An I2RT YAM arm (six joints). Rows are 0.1 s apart.
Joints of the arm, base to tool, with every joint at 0 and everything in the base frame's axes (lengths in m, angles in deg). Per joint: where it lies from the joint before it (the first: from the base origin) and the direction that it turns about. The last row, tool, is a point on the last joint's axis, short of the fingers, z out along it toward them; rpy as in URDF.
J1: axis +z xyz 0 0 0.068
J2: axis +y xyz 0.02 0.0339 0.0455
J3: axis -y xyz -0.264 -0.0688 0
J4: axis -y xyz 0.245 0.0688 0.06
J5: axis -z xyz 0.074 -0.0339 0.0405
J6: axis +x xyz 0.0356 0 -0.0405
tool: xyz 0 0 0 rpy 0 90 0
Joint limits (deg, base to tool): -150..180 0..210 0..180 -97..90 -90..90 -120..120
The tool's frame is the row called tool.
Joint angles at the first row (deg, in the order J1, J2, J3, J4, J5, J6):
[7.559, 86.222, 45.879, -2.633, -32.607, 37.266]
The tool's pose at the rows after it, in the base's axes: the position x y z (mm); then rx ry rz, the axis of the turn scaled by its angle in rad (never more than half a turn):
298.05, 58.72, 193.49, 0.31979, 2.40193, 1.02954
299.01, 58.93, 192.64, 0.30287, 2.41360, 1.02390
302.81, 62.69, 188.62, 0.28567, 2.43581, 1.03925
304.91, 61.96, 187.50, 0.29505, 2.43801, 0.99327
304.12, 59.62, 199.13, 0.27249, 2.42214, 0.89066
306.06, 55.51, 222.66, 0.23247, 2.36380, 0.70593
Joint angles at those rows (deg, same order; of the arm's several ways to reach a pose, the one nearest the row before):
[7.560, 86.044, 46.141, -4.040, -32.255, 36.741]
[7.558, 86.484, 46.582, -4.830, -32.431, 35.690]
[8.081, 88.150, 47.458, -5.184, -33.219, 35.245]
[8.087, 88.595, 47.811, -5.359, -31.216, 34.721]
[8.086, 86.756, 49.038, -7.900, -27.159, 32.178]
[8.087, 84.125, 51.845, -10.710, -19.537, 27.884]

